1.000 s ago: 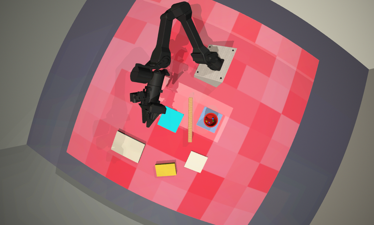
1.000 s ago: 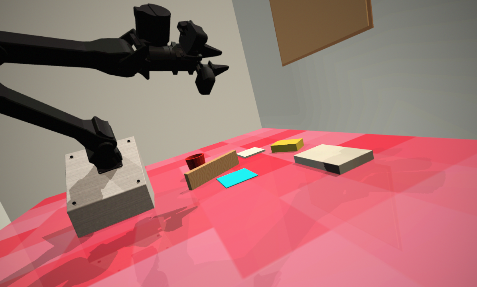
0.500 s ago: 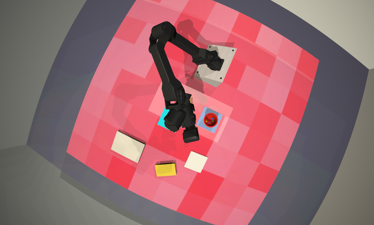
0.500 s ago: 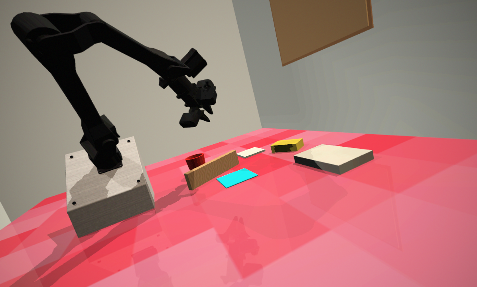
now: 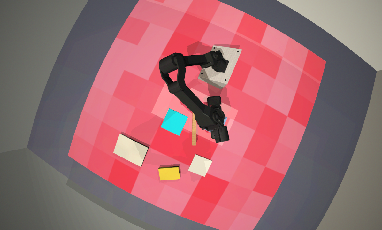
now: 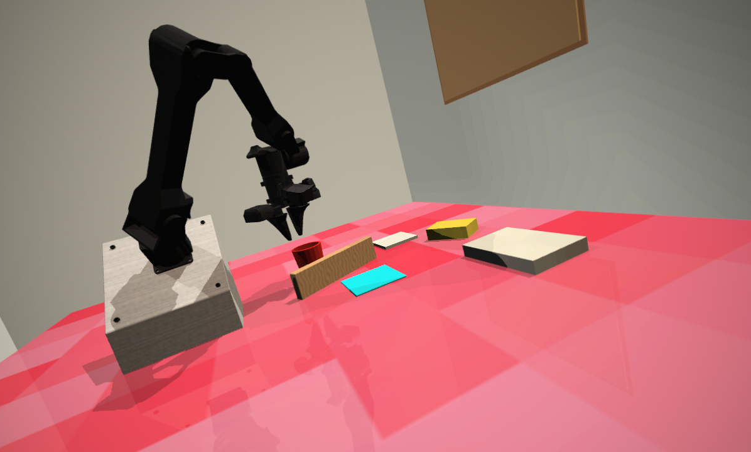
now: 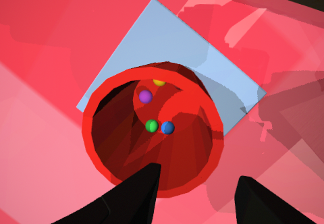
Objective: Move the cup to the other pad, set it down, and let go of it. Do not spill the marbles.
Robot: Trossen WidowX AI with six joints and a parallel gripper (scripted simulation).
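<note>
Right now my gripper tip is 2 cm short of the dark red cup, 1 cm to the right of it and 7 cm above it. From my gripper tip the other things lie so: green marble (2 cm ahead, 3 cm to the left, 9 cm below); then blue marble (1 cm ahead, 3 cm to the left, 9 cm below); then purple marble (3 cm ahead, 2 cm to the left, 9 cm below).
</note>
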